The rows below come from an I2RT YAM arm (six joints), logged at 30 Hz.
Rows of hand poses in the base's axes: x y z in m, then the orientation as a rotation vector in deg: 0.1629, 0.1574, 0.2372, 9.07, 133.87, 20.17; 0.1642, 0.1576, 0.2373, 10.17, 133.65, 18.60; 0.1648, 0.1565, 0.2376, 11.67, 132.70, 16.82; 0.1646, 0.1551, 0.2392, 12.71, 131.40, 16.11; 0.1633, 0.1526, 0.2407, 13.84, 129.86, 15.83; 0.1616, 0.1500, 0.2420, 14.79, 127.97, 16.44; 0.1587, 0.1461, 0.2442, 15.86, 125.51, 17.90; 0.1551, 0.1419, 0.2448, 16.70, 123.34, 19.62; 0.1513, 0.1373, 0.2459, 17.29, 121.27, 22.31
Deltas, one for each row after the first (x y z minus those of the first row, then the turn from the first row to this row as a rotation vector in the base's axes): 0.0013, 0.0002, 0.0001, -0.79, -0.12, -1.30; 0.0019, -0.0009, 0.0004, -1.58, -0.88, -3.07; 0.0017, -0.0023, 0.0020, -1.70, -2.01, -4.24; 0.0004, -0.0048, 0.0035, -1.48, -3.32, -5.39; -0.0013, -0.0074, 0.0048, -0.62, -4.98, -6.20; -0.0042, -0.0113, 0.0070, 0.95, -7.11, -6.93; -0.0078, -0.0155, 0.0076, 2.66, -8.98, -7.36; -0.0116, -0.0201, 0.0087, 5.03, -10.70, -7.26
